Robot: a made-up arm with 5 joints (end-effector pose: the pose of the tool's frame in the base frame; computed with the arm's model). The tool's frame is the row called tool.
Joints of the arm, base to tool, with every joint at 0 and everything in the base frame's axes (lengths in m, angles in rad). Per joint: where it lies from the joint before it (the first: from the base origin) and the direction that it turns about. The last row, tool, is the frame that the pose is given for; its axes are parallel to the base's.
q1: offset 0.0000 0.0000 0.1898 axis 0 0 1
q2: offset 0.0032 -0.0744 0.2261 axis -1 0 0
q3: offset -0.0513 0.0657 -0.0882 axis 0 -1 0
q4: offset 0.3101 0.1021 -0.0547 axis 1 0 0
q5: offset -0.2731 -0.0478 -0.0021 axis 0 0 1
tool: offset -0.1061 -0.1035 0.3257
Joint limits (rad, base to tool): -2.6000..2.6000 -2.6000..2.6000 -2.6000..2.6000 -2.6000..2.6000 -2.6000..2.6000
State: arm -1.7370 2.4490 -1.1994 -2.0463 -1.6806
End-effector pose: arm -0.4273 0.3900 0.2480 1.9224 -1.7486 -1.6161
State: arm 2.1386 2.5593 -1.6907 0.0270 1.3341
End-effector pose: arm 0.0510 0.2704 0.6183 -1.4895 -0.1328 0.7077
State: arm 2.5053 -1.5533 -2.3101 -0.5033 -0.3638
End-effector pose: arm -0.2609 0.0267 0.6426 1.0559 -0.6346 -1.6359
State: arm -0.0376 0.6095 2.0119 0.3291 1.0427
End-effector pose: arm -0.2592 -0.2207 0.3989 -1.2105 -1.6288 1.5817
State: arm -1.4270 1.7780 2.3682 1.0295 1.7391
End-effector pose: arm -0.0365 0.1541 0.5863 -0.4246 0.3896 2.6675
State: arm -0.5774 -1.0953 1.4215 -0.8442 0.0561
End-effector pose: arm -0.1895 0.3175 0.6373 -0.0576 -0.8857 -1.6627
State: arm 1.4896 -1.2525 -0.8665 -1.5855 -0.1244
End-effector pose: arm -0.0603 -0.0365 0.8920 -0.3735 -0.1613 2.2094
